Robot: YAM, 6 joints.
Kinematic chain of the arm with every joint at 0, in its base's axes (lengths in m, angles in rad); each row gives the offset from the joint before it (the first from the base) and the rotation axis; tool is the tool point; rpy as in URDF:
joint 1: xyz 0 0 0.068 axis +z
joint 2: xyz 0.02 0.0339 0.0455 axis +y
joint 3: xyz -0.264 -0.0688 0 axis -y
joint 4: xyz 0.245 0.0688 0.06 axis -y
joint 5: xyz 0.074 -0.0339 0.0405 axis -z
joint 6: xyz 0.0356 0 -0.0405 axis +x
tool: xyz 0 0 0 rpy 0 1.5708 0
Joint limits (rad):
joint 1: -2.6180..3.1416
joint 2: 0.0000..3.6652
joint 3: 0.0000..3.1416
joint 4: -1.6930..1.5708
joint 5: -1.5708..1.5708
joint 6: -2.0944..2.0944
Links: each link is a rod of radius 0.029 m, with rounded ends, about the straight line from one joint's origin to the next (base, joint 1, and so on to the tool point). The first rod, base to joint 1, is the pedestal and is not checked.
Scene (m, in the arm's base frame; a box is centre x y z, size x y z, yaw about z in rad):
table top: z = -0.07
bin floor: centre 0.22 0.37 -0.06 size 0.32 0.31 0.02 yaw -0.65
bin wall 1: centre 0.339 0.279 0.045 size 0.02 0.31 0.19 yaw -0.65
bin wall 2: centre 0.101 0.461 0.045 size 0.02 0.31 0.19 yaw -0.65
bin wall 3: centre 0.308 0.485 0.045 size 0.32 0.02 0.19 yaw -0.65
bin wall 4: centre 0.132 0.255 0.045 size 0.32 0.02 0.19 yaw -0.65
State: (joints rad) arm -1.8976 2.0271 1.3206 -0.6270 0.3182 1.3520
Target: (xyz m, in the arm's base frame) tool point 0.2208 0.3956 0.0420
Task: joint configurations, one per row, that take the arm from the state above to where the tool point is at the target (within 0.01 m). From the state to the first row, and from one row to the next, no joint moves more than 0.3 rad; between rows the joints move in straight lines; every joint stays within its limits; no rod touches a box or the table.
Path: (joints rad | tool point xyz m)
1: -1.6010 2.0231 1.3538 -0.6122 0.2948 1.3520 | -0.0223 -0.3951 0.1424
2: -1.3044 2.0191 1.3869 -0.5974 0.2715 1.3520 | 0.0971 -0.3920 0.1530
3: -1.0078 2.0150 1.4201 -0.5825 0.2481 1.3520 | 0.2123 -0.3527 0.1640
4: -0.7112 2.0110 1.4533 -0.5677 0.2248 1.3520 | 0.3122 -0.2795 0.1755
5: -0.4146 2.0070 1.4865 -0.5529 0.2014 1.3520 | 0.3869 -0.1781 0.1873
6: -0.1180 2.0030 1.5196 -0.5381 0.1780 1.3520 | 0.4286 -0.0572 0.1995
7: 0.1786 1.9989 1.5528 -0.5232 0.1547 1.3520 | 0.4323 0.0725 0.2121
8: 0.4752 1.9949 1.5860 -0.5084 0.1313 1.3520 | 0.3967 0.1989 0.2250
9: 0.7718 1.9909 1.6192 -0.4936 0.1080 1.3520 | 0.3242 0.3102 0.2382
10: 1.0684 1.9869 1.6523 -0.4788 0.0846 1.3520 | 0.2208 0.3956 0.2516
11: 1.0682 2.1955 1.6047 -0.4603 0.0830 1.3520 | 0.2269 0.4067 0.1460
12: 1.0681 2.4041 1.5570 -0.4419 0.0813 1.3520 | 0.2208 0.3956 0.0420

